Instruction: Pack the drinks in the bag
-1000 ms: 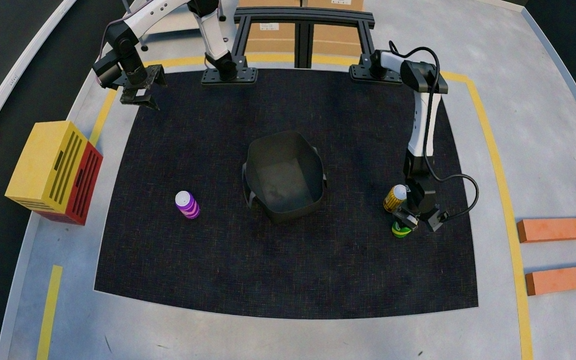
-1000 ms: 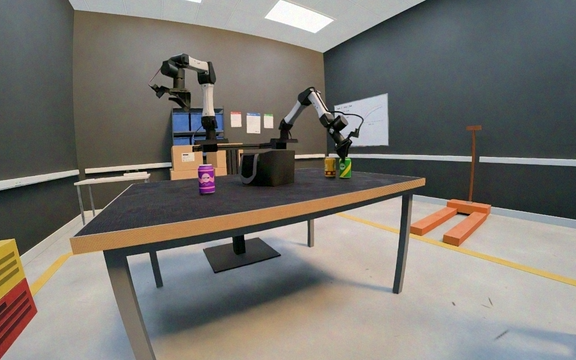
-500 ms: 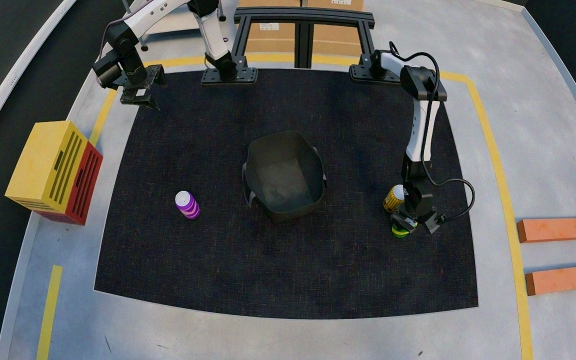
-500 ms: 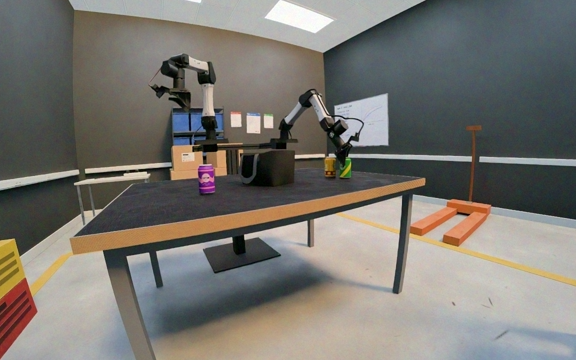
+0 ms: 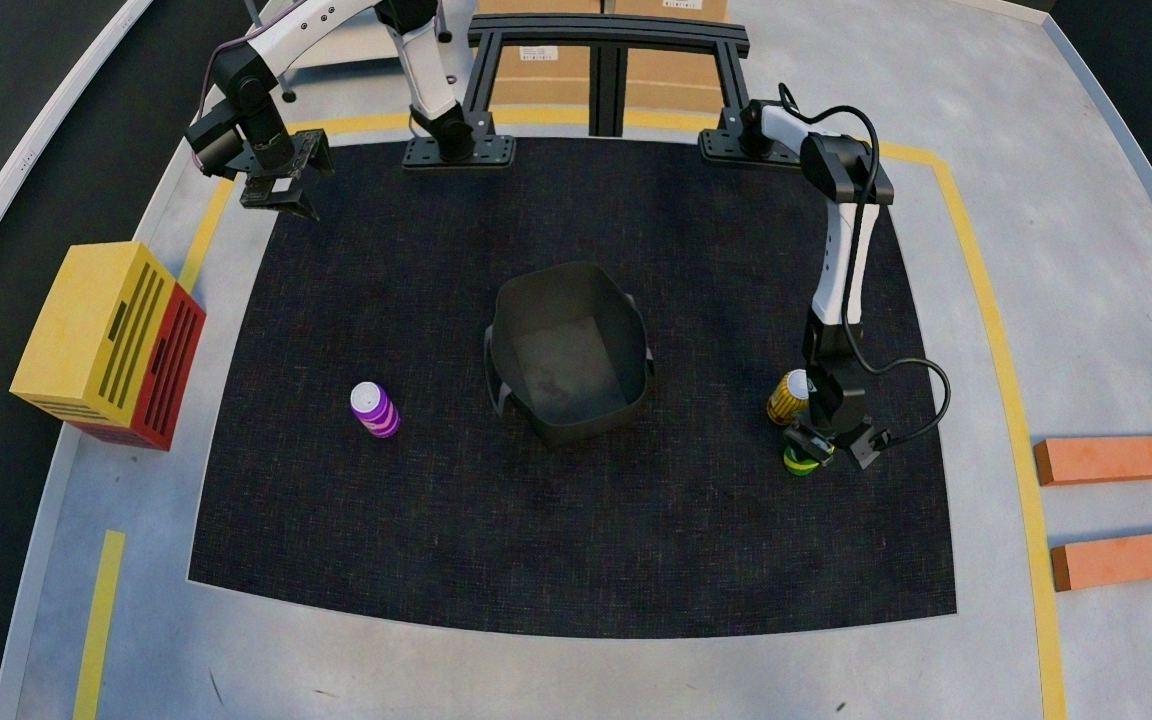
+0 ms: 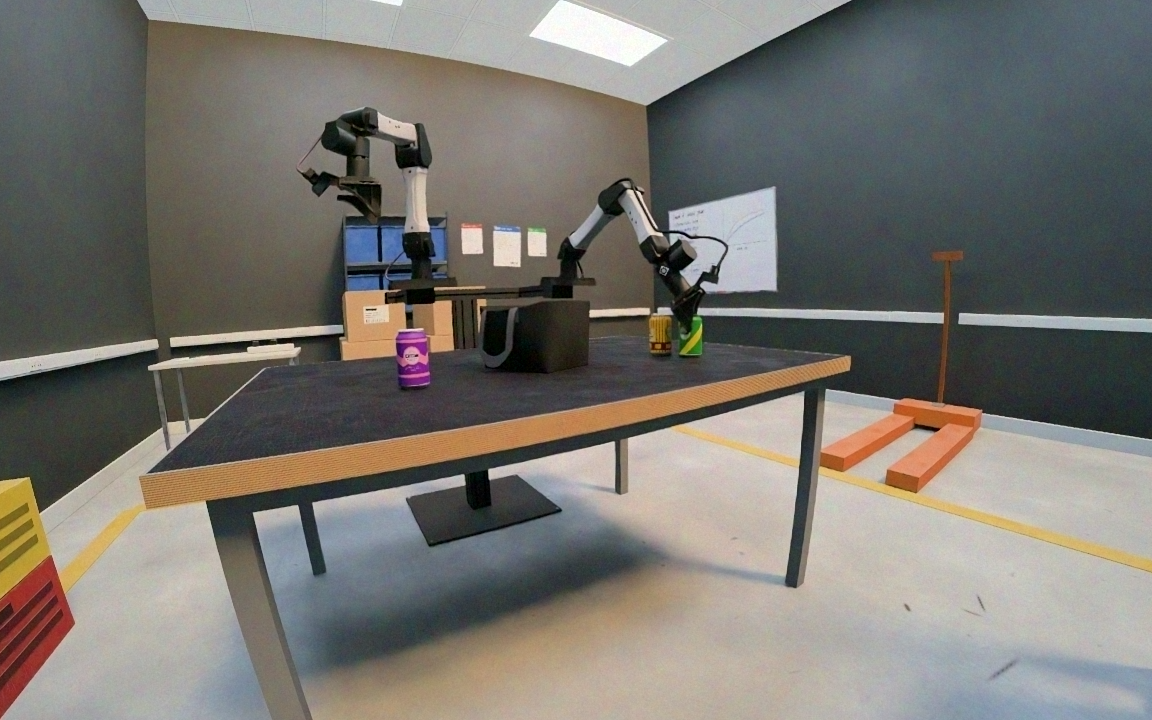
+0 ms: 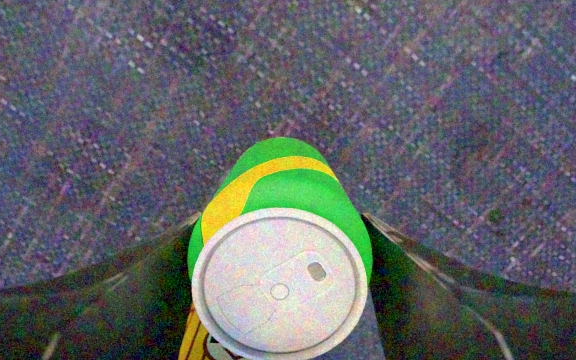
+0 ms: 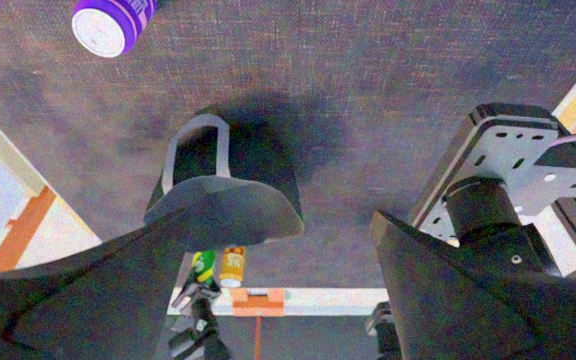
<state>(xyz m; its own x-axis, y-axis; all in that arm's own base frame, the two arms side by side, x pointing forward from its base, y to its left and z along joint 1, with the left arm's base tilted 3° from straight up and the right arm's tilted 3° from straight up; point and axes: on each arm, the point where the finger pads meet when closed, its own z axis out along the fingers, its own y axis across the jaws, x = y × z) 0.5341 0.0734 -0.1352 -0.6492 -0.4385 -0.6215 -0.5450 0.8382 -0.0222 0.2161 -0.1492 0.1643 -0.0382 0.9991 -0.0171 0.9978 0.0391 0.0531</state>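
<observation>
The green can is 20 mm below my left hand. From my left hand the other things lie so: orange can (100 mm behind, 20 mm to the right, 20 mm below); purple can (750 mm to the right, 110 mm behind, 20 mm below).
</observation>
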